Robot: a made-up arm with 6 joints. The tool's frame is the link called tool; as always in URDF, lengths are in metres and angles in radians. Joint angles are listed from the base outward.
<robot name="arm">
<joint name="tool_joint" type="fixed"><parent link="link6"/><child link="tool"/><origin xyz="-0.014 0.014 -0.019"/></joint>
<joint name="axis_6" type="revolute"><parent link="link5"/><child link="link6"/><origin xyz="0.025 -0.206 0.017"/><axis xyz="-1 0 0"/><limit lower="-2.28" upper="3.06"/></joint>
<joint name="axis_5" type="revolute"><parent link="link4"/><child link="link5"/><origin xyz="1.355 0.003 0.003"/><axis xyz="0 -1 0"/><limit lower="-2.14" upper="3.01"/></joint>
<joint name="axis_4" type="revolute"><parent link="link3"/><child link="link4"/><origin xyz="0.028 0.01 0.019"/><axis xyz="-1 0 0"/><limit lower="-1.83" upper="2.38"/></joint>
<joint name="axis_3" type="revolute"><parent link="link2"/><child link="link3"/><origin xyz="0.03 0.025 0.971"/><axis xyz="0 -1 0"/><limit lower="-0.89" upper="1.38"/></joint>
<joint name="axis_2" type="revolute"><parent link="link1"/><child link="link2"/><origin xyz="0.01 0.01 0.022"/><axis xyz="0 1 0"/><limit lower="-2.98" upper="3.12"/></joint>
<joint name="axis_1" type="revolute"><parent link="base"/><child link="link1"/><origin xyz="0.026 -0.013 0.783"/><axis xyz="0 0 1"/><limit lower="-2.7" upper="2.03"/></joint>
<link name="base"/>
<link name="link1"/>
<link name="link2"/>
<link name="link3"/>
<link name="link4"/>
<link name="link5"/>
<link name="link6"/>
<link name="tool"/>
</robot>
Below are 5 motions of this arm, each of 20 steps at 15 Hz.
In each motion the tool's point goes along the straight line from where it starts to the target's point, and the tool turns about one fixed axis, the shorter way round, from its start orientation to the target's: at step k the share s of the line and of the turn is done. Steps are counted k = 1, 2, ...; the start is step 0. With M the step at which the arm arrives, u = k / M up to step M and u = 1 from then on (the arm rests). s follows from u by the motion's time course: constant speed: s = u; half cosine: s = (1 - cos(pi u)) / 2; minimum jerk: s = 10 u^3 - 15 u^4 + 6 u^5.
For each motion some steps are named. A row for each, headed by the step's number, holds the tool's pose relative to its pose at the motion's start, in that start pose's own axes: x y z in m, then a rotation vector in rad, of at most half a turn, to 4 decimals.
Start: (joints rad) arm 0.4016 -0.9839 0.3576 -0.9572 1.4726 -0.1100
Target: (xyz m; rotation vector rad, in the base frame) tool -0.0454 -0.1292 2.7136 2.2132 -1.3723 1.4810
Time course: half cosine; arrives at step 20
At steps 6, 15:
6: -0.0237 -0.0397 -0.0144 0.1722 0.1241 -0.0967
15: -0.0982 -0.1645 -0.0595 0.7132 0.5138 -0.4006

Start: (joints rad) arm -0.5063 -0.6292 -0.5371 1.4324 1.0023 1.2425
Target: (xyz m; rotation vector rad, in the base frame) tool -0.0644 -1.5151 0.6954 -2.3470 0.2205 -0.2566
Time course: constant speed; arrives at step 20
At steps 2, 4, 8, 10, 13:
2: -0.1458 0.0891 0.0805 0.0341 0.0352 0.0648
4: -0.2917 0.1782 0.1611 0.0681 0.0704 0.1296
8: -0.5833 0.3563 0.3222 0.1362 0.1408 0.2591
10: -0.7291 0.4454 0.4027 0.1703 0.1760 0.3239
13: -0.9479 0.5790 0.5235 0.2214 0.2288 0.4211

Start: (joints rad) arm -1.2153 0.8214 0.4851 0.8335 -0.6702 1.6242
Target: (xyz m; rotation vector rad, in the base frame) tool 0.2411 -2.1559 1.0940 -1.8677 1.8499 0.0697
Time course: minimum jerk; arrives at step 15
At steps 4, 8, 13, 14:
4: 0.0272 0.0380 -0.0275 -0.0237 0.0233 -0.0499
8: 0.1253 0.1753 -0.1271 -0.1095 0.1074 -0.2303
13: 0.2185 0.3057 -0.2217 -0.1911 0.1873 -0.4016
14: 0.2222 0.3109 -0.2254 -0.1943 0.1905 -0.4084

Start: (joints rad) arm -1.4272 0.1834 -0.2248 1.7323 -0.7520 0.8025
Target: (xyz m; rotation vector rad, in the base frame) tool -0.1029 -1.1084 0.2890 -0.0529 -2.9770 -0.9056
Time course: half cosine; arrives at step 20
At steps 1, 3, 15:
1: 0.0005 0.0060 0.0051 -0.0049 0.0006 0.0063
3: 0.0046 0.0532 0.0451 -0.0438 0.0057 0.0560
15: 0.0719 0.8337 0.7058 -0.6860 0.0894 0.8775

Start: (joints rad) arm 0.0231 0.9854 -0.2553 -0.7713 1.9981 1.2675
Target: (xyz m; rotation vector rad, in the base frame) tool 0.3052 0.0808 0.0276 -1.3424 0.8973 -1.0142
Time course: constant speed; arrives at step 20
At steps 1, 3, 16, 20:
1: -0.0263 -0.0356 -0.0110 -0.0320 0.0249 0.0233
3: -0.0788 -0.1068 -0.0330 -0.0961 0.0748 0.0699
16: -0.4205 -0.5696 -0.1762 -0.5127 0.3988 0.3729
20: -0.5256 -0.7120 -0.2203 -0.6409 0.4986 0.4662

